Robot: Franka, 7 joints.
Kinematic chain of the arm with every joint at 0, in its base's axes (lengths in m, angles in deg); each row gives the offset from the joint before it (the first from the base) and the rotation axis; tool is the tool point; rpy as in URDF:
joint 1: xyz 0 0 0.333 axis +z
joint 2: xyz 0 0 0 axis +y
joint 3: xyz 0 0 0.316 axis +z
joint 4: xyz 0.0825 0 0 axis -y
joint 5: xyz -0.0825 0 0.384 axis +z
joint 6: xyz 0 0 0 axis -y
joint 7: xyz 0.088 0 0 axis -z
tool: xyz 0 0 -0.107 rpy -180 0 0
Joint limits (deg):
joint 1: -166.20..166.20
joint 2: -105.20..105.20
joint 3: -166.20..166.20
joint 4: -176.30..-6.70
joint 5: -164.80..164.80
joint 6: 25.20..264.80
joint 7: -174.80..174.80
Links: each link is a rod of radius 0.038 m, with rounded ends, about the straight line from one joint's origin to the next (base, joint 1, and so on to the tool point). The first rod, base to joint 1, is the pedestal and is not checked.
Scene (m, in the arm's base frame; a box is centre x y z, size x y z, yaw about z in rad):
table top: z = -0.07
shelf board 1: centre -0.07 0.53 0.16 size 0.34 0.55 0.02 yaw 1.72
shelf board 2: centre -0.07 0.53 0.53 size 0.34 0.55 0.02 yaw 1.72
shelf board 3: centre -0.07 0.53 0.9 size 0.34 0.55 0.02 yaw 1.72
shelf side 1: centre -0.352 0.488 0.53 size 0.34 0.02 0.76 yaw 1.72
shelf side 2: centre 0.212 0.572 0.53 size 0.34 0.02 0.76 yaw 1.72
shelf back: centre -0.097 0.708 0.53 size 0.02 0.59 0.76 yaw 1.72
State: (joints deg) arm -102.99 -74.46 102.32 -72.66 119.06 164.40 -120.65
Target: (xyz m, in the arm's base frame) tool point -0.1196 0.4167 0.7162
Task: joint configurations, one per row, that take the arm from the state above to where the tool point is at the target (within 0.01 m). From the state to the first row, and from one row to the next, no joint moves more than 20 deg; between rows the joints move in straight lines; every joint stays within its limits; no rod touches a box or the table.
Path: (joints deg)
1: -103.69 -56.49 98.56 -62.91 126.50 172.17 -126.94
2: -104.38 -38.51 94.80 -53.16 133.93 179.94 -133.24
3: -105.08 -20.54 91.04 -43.40 141.37 187.71 -139.53
4: -105.78 -2.57 87.28 -33.65 148.80 195.49 -145.82
5: -106.48 15.40 83.52 -23.90 156.24 203.26 -152.11
6: -91.25 21.15 100.05 -40.91 157.70 209.53 -145.82
7: -76.02 26.89 116.59 -57.92 159.16 215.80 -139.53
8: -60.79 32.64 133.13 -74.93 160.63 222.07 -133.24
9: -45.56 38.38 149.66 -91.95 162.09 228.33 -126.94
10: -30.33 44.13 166.20 -108.96 163.55 234.60 -120.65
11: -38.76 29.63 166.20 -100.97 154.01 223.79 -120.65
12: -47.20 15.12 166.20 -92.98 144.46 212.97 -120.65

